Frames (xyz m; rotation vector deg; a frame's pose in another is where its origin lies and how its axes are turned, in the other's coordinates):
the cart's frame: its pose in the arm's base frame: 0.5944 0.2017 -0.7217 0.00 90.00 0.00
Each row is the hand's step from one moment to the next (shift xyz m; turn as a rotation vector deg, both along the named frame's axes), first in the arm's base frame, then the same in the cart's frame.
Working: the arm's base frame: its pose in the cart's frame: -0.7217 -0.2017 -0.5944 0.00 -90.00 0.00

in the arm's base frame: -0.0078 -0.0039 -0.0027 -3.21 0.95 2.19
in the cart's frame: 0.0027 -0.0039 -0.0078 -2.19 0.95 -3.21
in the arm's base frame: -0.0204 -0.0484 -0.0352 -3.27 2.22 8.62
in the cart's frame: 0.0352 -0.0484 -0.0204 -8.62 2.22 -3.27
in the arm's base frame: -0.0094 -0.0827 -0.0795 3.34 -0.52 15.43
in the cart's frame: 0.0795 -0.0827 -0.0094 -15.43 -0.52 3.34
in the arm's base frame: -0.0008 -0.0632 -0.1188 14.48 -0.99 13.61
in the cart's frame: 0.1188 -0.0632 -0.0008 -13.61 -0.99 14.48
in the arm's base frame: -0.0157 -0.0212 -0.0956 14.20 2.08 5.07
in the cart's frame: 0.0956 -0.0212 -0.0157 -5.07 2.08 14.20
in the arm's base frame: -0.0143 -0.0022 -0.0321 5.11 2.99 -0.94
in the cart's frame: 0.0321 -0.0022 -0.0143 0.94 2.99 5.11
